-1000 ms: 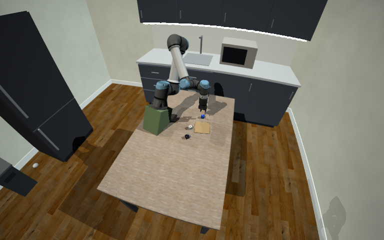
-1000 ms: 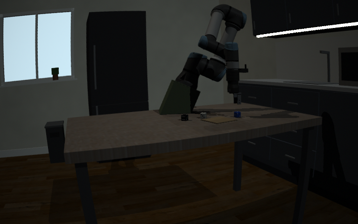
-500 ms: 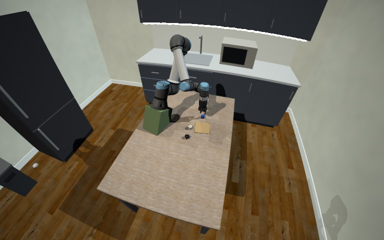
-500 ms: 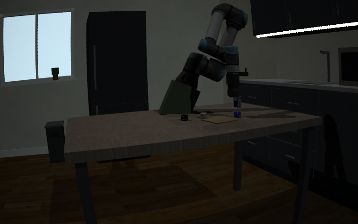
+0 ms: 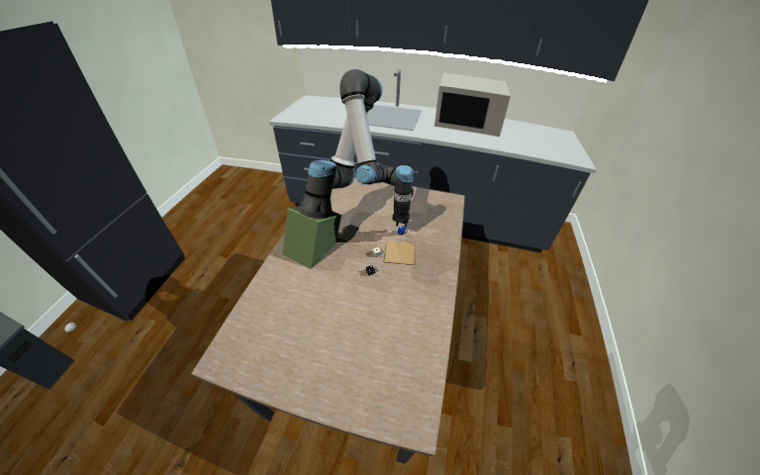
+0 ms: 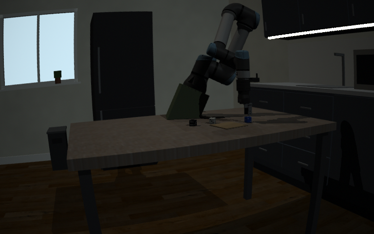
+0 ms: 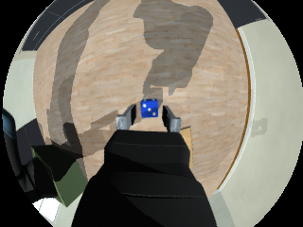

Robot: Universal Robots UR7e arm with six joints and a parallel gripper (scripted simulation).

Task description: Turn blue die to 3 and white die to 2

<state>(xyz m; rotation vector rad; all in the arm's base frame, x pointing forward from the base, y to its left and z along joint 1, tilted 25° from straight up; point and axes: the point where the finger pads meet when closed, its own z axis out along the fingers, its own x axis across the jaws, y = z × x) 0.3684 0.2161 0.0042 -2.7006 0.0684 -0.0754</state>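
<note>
The blue die lies 4 cm below my hand. From my hand the other things lie so: black die 4 cm behind, 30 cm to the right, 4 cm below; white die 6 cm behind, 19 cm to the right, 4 cm below; tan mat 4 cm ahead, 13 cm to the right, 6 cm below.
</note>
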